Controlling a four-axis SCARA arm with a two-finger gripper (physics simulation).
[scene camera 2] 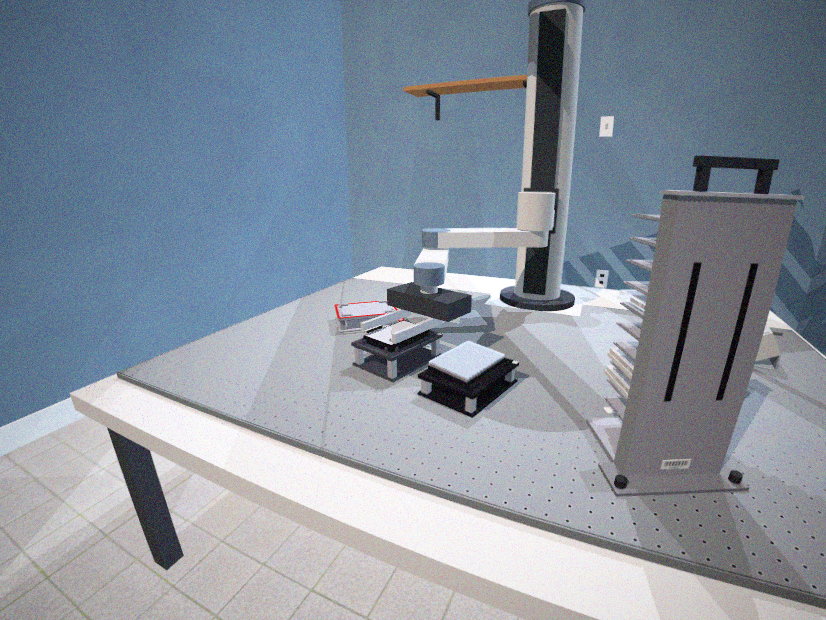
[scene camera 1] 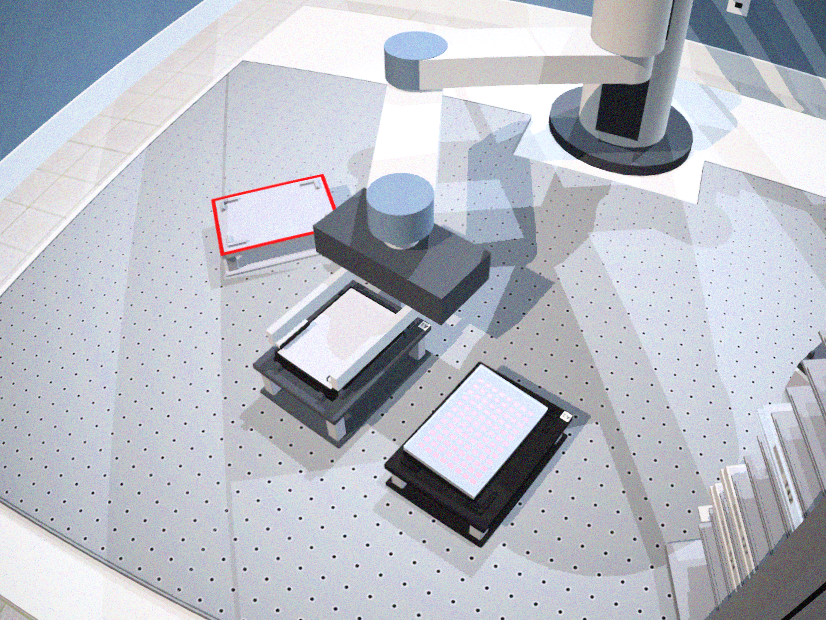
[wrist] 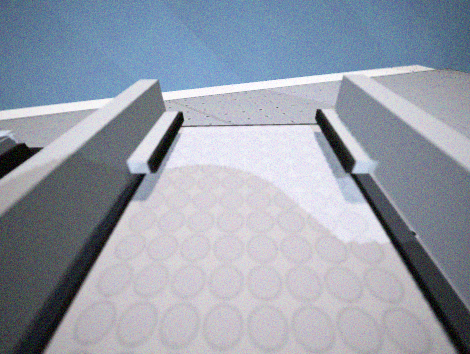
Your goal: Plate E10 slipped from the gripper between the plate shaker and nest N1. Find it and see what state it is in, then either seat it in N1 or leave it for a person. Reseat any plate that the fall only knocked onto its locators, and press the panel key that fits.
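Seen in the pictures: gripper, fingertip midpoint: (scene camera 2: 377,332) (scene camera 1: 300,360) (wrist: 248,98); arm's base, origin of the base link: (scene camera 2: 536,299) (scene camera 1: 620,131).
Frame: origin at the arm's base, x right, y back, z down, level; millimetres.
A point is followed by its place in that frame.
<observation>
My gripper (scene camera 1: 302,360) {x 216, y -694, z -95 mm} (scene camera 2: 378,334) {x 216, y -694, z -95 mm} (wrist: 248,98) {x 216, y -694, z -95 mm} is shut to a narrow spacing, holding nothing. Its two long fingers lie along the sides of a white-topped plate (scene camera 1: 353,320) {x 196, y -613, z -80 mm} (wrist: 230,225) {x 193, y -633, z -80 mm}, with the pads at the plate's top edges in the wrist view. That plate is on a dark grey raised nest (scene camera 1: 293,380) {x 225, y -702, z -66 mm} (scene camera 2: 370,348) {x 224, y -711, z -66 mm}. Its label is hidden, and I cannot tell whether it is level. A plate with pink wells (scene camera 1: 477,427) {x 25, y -690, z -75 mm} (scene camera 2: 468,360) {x 20, y -699, z -74 mm} lies on the black nest (scene camera 1: 510,487) {x -25, y -733, z -56 mm} in front. I cannot read which plate is E10 or which nest is N1. The key panel does not show.
A pale stand with a red border (scene camera 1: 217,226) {x 451, y -511, z -53 mm} (scene camera 2: 338,311) {x 447, y -510, z -53 mm} and corner locators stands behind the grey nest, partly behind the gripper body. A tall grey plate rack (scene camera 2: 720,233) {x -300, y -826, z -342 mm} stands at the right. The arm's column (scene camera 1: 633,113) {x -20, y -77, z -88 mm} (scene camera 2: 547,153) {x -9, y -77, z -469 mm} stands at the back.
</observation>
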